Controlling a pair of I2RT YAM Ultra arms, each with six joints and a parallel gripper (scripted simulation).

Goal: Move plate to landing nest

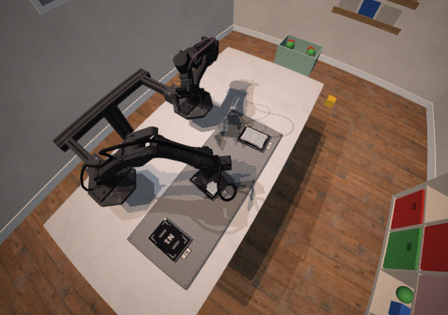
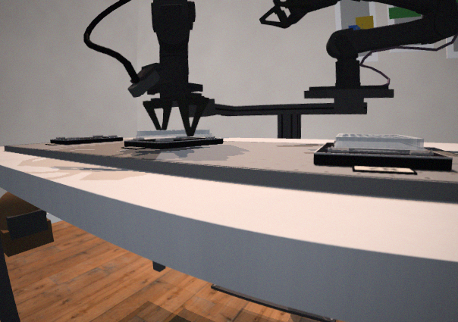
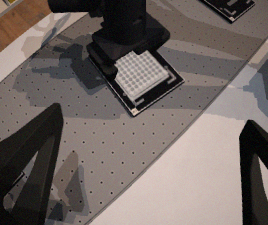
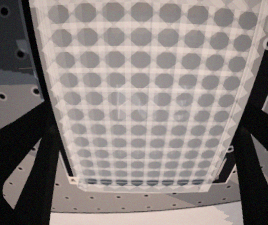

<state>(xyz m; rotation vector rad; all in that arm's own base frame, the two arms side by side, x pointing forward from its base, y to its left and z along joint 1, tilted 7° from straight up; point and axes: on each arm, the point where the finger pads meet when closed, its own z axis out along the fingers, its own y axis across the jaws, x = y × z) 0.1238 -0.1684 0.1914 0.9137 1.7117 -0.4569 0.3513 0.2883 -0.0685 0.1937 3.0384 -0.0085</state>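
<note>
Right now my right hand is 2 cm above the N3 nest and 1 cm to the left of it. From my right hand the other things lie so: plate (35 cm to the left, 5 cm ahead, 1 cm below).
</note>
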